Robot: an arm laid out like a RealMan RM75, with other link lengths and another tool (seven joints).
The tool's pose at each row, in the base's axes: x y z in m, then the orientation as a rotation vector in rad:
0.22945 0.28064 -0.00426 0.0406 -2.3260 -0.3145
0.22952 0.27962 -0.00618 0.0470 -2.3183 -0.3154
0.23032 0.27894 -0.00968 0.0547 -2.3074 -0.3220
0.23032 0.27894 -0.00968 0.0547 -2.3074 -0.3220
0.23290 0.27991 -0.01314 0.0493 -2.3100 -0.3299
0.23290 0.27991 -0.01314 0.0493 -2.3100 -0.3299
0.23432 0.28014 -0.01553 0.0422 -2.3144 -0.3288
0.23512 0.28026 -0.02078 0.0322 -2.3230 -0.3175
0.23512 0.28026 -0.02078 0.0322 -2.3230 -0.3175
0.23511 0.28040 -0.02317 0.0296 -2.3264 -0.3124
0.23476 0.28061 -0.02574 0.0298 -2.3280 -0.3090
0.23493 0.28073 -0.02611 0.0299 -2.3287 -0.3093
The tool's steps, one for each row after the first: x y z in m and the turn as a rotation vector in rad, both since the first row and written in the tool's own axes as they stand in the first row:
-0.00127 -0.00144 0.00102 0.0005 0.0080 -0.0043
-0.00421 -0.00288 0.00265 -0.0031 0.0187 -0.0111
-0.00421 -0.00288 0.00265 -0.0031 0.0187 -0.0111
-0.00857 -0.00259 0.00335 -0.0102 0.0149 -0.0099
-0.00857 -0.00259 0.00335 -0.0102 0.0149 -0.0099
-0.01127 -0.00284 0.00399 -0.0110 0.0101 -0.0048
-0.01553 -0.00393 0.00696 -0.0050 0.0019 0.0053
-0.01553 -0.00393 0.00696 -0.0050 0.0019 0.0053
-0.01722 -0.00436 0.00860 -0.0018 -0.0011 0.0085
-0.01881 -0.00479 0.01062 0.0009 -0.0023 0.0093
-0.01920 -0.00475 0.01077 0.0008 -0.0031 0.0091

